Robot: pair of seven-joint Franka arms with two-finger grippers.
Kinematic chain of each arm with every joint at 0, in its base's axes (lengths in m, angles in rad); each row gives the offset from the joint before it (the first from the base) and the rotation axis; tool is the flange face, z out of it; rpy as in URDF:
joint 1: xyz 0 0 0.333 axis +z
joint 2: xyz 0 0 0 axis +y
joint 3: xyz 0 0 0.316 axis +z
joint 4: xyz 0.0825 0 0 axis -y
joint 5: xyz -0.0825 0 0.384 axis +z
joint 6: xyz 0 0 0 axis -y
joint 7: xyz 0.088 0 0 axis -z
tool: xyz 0 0 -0.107 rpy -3.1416 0 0
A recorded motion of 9 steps. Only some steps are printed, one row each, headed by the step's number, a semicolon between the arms.
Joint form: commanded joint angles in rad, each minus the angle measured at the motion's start. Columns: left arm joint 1, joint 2, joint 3, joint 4, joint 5, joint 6, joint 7; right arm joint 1, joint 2, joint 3, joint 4, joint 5, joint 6, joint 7.
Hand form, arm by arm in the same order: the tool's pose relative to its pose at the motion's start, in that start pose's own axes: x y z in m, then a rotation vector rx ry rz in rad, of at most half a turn. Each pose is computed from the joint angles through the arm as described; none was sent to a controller.
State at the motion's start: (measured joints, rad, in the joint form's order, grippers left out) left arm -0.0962 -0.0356 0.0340 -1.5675 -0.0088 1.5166 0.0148; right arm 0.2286 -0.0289 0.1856 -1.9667 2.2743 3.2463 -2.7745
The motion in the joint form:
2: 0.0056 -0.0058 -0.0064 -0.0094 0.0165 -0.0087 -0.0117; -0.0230 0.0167 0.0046 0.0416 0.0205 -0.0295 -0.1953
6: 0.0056 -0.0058 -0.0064 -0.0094 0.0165 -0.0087 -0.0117; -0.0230 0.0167 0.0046 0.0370 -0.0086 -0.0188 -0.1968
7: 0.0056 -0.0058 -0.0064 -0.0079 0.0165 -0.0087 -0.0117; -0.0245 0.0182 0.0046 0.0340 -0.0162 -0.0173 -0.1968
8: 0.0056 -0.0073 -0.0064 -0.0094 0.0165 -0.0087 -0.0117; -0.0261 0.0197 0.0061 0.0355 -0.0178 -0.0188 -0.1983
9: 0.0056 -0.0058 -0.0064 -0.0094 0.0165 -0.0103 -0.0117; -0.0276 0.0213 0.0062 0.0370 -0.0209 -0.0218 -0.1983
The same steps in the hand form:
2: -0.0028 -0.0014 0.0020 0.0164 -0.0124 -0.0119; 0.0083 0.0119 0.0060 -0.0168 0.0397 -0.1630
6: -0.0028 -0.0014 0.0020 0.0164 -0.0124 -0.0119; 0.0062 0.0138 0.0053 -0.0198 0.0259 -0.1937
7: -0.0028 -0.0014 0.0013 0.0165 -0.0109 -0.0119; 0.0041 0.0142 0.0059 -0.0193 0.0201 -0.2006
8: -0.0033 -0.0014 0.0013 0.0164 -0.0109 -0.0119; 0.0043 0.0144 0.0065 -0.0191 0.0216 -0.2035
9: -0.0030 -0.0014 0.0022 0.0164 -0.0140 -0.0119; 0.0043 0.0152 0.0072 -0.0194 0.0237 -0.2057

